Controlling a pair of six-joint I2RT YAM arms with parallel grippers.
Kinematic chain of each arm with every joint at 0, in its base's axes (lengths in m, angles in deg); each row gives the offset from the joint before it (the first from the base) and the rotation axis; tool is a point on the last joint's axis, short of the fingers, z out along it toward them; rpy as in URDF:
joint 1: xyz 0 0 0.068 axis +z
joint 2: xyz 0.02 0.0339 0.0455 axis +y
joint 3: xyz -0.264 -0.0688 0 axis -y
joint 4: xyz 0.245 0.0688 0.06 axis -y
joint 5: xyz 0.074 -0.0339 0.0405 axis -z
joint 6: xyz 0.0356 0 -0.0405 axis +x
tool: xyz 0 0 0 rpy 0 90 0
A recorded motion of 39 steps. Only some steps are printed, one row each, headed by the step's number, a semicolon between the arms.
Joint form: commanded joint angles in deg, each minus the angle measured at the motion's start. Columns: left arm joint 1, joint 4, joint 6, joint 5, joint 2, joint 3; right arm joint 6, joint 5, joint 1, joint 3, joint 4, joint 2.
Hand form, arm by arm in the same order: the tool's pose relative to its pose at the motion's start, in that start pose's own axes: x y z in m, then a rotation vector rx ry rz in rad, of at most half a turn. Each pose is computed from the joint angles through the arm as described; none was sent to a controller.
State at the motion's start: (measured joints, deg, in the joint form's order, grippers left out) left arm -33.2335 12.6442 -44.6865 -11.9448 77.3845 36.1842; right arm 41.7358 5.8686 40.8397 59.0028 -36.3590 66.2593
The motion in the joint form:
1: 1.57 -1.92 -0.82 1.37 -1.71 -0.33; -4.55 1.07 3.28 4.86 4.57 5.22
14: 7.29 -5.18 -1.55 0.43 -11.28 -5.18; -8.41 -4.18 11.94 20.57 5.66 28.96
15: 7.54 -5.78 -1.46 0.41 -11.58 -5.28; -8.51 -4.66 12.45 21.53 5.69 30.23
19: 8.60 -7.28 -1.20 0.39 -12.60 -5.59; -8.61 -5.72 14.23 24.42 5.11 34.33
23: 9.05 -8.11 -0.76 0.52 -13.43 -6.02; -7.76 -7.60 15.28 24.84 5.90 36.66
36: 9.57 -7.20 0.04 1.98 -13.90 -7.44; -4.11 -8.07 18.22 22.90 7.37 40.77
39: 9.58 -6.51 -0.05 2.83 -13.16 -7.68; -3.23 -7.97 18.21 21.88 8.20 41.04
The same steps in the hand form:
1: -0.0053 0.0058 -0.0046 -0.0084 0.0083 -0.0254; -0.0108 0.0309 0.0094 -0.0678 -0.0443 -0.1089
14: -0.0193 0.0348 -0.0327 -0.0710 -0.0771 -0.0890; 0.0080 0.1126 0.0919 -0.1521 0.1645 -0.2965
15: -0.0194 0.0363 -0.0336 -0.0790 -0.0748 -0.0884; 0.0104 0.1174 0.0963 -0.1605 0.1771 -0.3050
19: -0.0208 0.0413 -0.0366 -0.1016 -0.0752 -0.0905; 0.0213 0.1312 0.1109 -0.1716 0.2248 -0.3325
23: -0.0204 0.0442 -0.0390 -0.1107 -0.0721 -0.0855; 0.0324 0.1367 0.1222 -0.1908 0.2702 -0.3321
36: -0.0166 0.0491 -0.0395 -0.0991 -0.0586 -0.0761; 0.0682 0.1381 0.1459 -0.1576 0.3579 -0.3172
39: -0.0146 0.0499 -0.0370 -0.0916 -0.0450 -0.0774; 0.0720 0.1348 0.1499 -0.1477 0.3631 -0.3031

